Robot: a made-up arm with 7 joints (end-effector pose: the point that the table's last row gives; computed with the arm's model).
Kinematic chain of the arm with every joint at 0, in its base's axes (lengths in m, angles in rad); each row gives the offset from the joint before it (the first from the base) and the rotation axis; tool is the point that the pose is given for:
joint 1: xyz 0 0 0.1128 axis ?
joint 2: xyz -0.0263 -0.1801 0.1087 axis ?
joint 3: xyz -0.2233 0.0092 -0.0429 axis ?
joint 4: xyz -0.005 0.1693 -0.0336 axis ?
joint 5: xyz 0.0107 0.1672 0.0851 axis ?
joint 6: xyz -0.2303 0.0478 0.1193 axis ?
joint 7: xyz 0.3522 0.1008 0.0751 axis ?
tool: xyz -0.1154 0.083 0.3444
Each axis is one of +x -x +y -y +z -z.
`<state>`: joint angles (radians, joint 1 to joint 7).
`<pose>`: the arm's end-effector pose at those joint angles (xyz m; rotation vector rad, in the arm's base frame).
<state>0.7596 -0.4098 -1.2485 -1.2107 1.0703 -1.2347 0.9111</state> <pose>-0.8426 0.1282 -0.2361 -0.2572 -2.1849 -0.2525</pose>
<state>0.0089 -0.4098 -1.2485 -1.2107 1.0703 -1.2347 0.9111</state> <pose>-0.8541 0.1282 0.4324 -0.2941 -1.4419 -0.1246</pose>
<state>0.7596 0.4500 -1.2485 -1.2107 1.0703 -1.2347 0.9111</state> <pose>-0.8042 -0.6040 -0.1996 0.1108 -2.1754 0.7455</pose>
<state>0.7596 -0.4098 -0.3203 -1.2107 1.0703 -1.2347 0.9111</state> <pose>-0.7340 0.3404 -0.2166 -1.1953 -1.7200 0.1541</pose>
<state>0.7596 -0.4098 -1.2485 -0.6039 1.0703 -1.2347 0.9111</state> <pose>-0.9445 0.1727 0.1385 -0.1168 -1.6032 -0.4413</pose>
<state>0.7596 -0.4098 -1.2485 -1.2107 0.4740 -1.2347 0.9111</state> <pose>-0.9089 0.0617 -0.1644 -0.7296 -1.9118 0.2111</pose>
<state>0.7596 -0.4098 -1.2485 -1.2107 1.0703 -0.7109 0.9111</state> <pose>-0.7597 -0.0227 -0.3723 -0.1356 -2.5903 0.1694</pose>
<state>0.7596 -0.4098 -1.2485 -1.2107 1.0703 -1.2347 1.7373</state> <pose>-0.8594 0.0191 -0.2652 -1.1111 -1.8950 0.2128</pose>
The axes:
joint 1: -y
joint 2: +z
joint 3: -x
joint 4: -z
joint 5: -y
joint 6: +x
joint 7: +z

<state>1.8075 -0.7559 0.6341 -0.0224 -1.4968 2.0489 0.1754</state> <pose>-0.1174 -0.0842 -0.0512 2.6477 -0.8983 -0.2952</pose>
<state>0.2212 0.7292 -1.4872 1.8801 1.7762 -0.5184 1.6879</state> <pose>0.0367 0.0584 0.7084 -0.6076 0.5105 0.6627</pose>
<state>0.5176 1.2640 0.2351 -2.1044 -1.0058 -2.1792 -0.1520</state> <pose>0.0549 -0.7342 0.1533 0.4474 1.2808 -0.8185</pose>
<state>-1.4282 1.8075 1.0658 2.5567 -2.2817 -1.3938 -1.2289</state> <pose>0.3346 0.1022 0.0645 -0.6962 1.7659 0.3211</pose>
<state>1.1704 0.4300 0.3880 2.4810 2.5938 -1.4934 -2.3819</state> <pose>-0.1353 -0.1370 0.5355 0.3484 0.2689 -0.6369</pose>
